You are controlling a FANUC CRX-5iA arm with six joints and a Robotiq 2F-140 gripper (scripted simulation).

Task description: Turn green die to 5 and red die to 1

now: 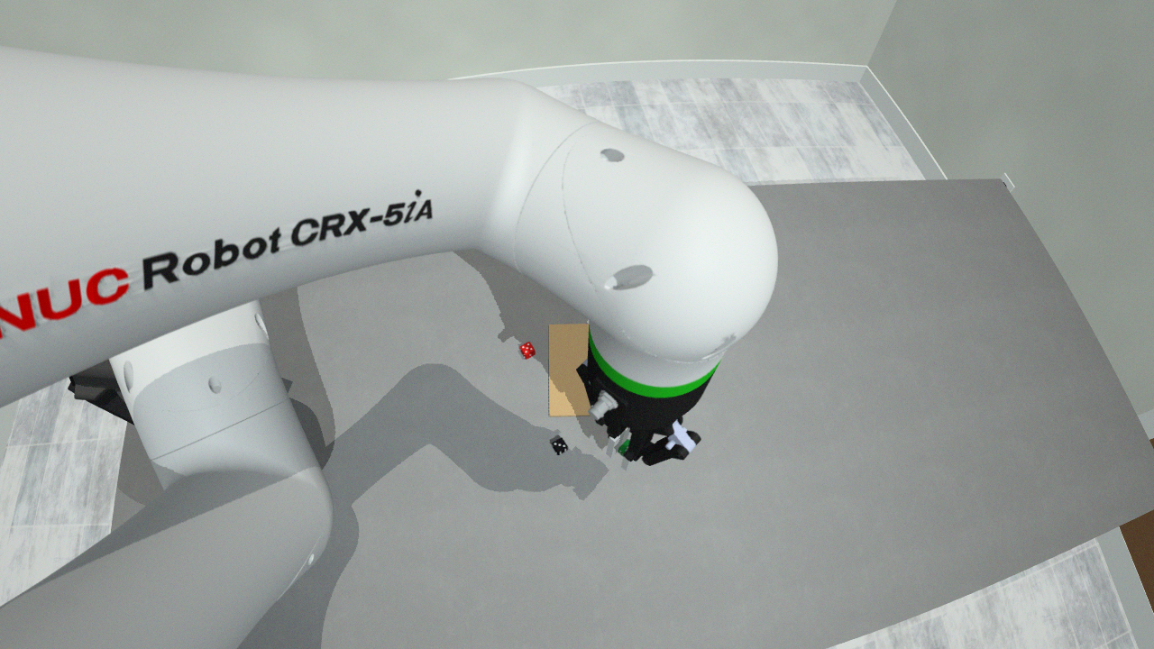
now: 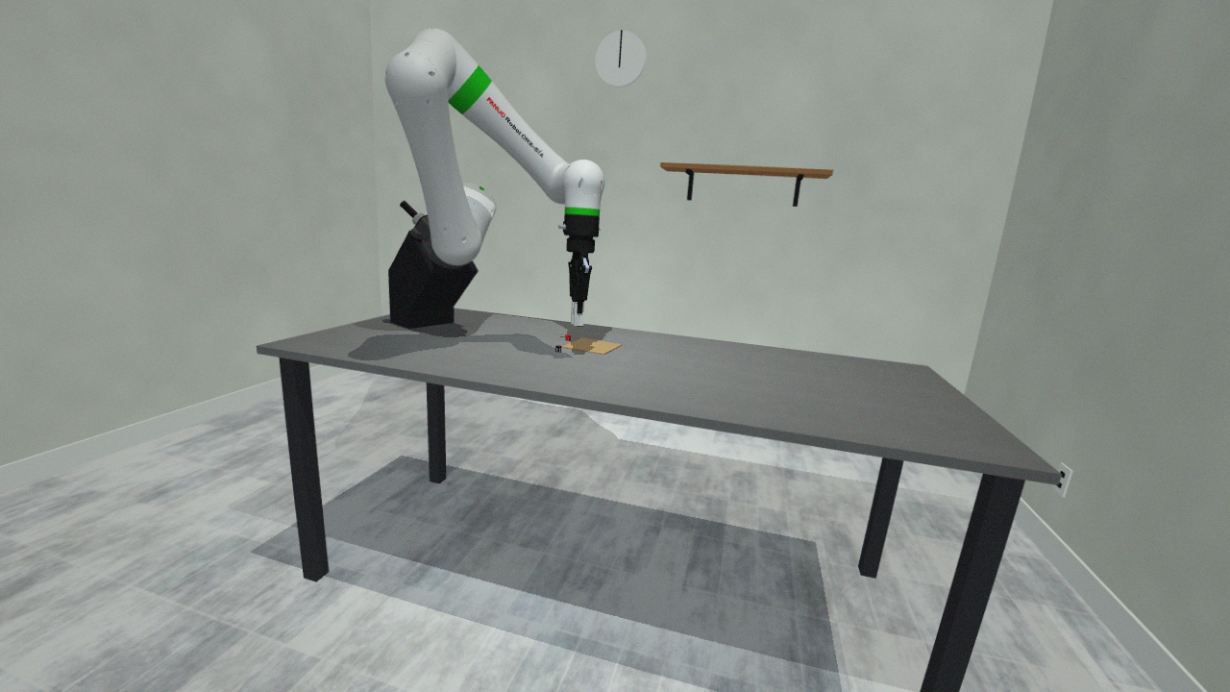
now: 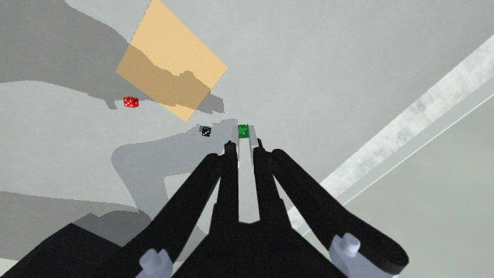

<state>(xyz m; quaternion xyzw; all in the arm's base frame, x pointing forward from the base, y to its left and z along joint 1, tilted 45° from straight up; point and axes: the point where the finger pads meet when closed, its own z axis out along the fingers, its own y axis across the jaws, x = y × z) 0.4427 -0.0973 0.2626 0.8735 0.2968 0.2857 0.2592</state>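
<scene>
My hand is 30 mm above the green die and 10 mm short of it. Also, from my hand: red die (200 mm to the left, 120 mm below, 70 mm behind); then tan mat (150 mm to the left, 130 mm below, 20 mm ahead); then black die (120 mm below, 60 mm behind, 50 mm to the left).
</scene>
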